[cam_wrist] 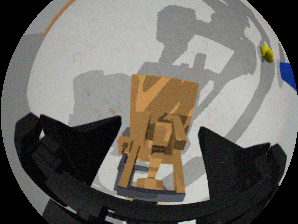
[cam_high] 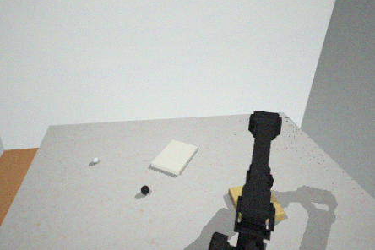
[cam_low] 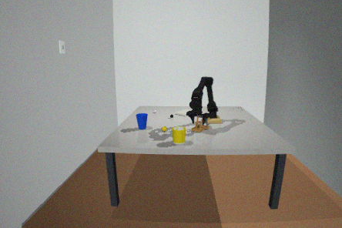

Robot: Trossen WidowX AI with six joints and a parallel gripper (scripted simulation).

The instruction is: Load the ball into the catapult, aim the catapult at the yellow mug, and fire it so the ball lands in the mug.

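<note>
The black ball is 41 cm to the right of my gripper tip, 17 cm ahead of it and 3 cm below it. The rest, counted from my gripper tip: yellow mug: 23 cm to the left, 19 cm ahead, 2 cm below; then catapult: 6 cm behind, 4 cm to the right; then yellow ball: 27 cm ahead, 3 cm below, 1 cm to the right.
</note>
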